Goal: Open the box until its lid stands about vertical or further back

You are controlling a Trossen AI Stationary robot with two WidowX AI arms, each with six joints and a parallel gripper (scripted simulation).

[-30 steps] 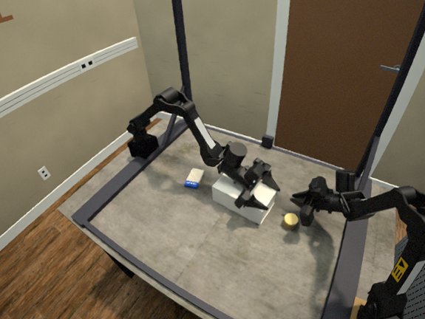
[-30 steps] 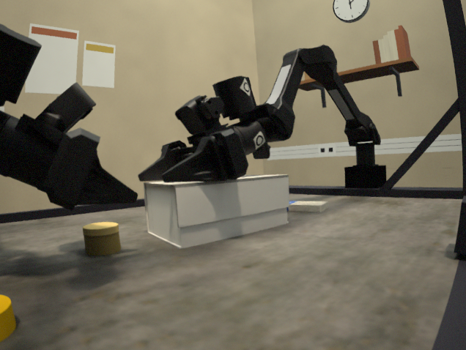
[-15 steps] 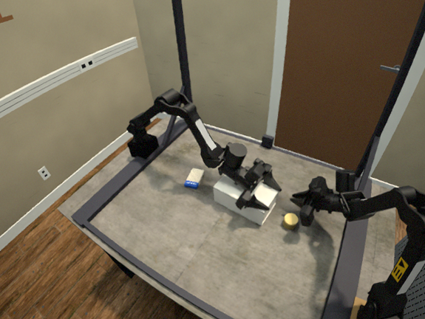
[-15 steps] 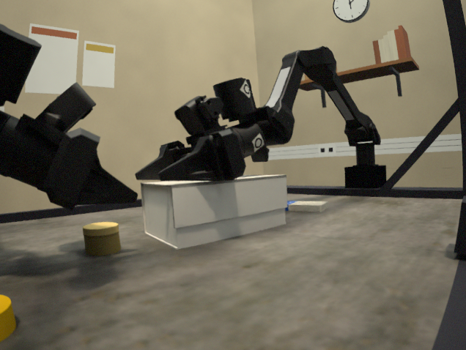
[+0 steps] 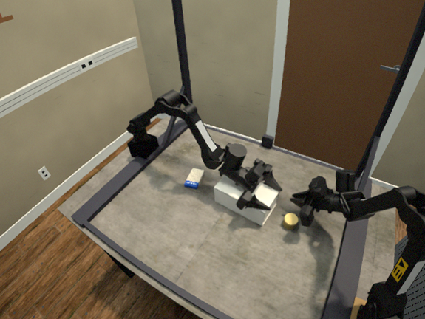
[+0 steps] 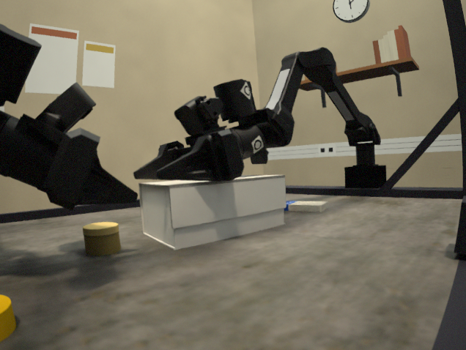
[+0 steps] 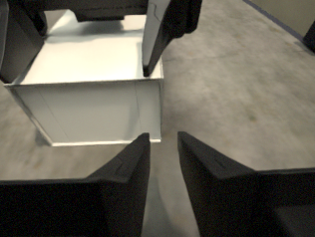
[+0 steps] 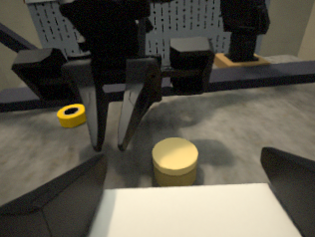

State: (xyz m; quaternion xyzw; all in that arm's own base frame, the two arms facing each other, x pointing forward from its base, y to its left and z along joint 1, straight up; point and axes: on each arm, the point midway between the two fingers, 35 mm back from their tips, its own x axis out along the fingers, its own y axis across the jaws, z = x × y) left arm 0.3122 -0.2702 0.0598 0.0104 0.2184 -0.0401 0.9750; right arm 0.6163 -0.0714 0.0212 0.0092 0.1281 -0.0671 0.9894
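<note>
The box lies 10 mm behind my right hand, 80 mm to the right of it and 40 mm below it. Round my right hand: flap 40 mm behind, 90 mm to the right, 50 mm below.
The flap lies 180 mm to the right of my left hand, 30 mm below it and 30 mm ahead of it. Round my left hand: box 170 mm to the right, 60 mm ahead, 20 mm below.
</note>
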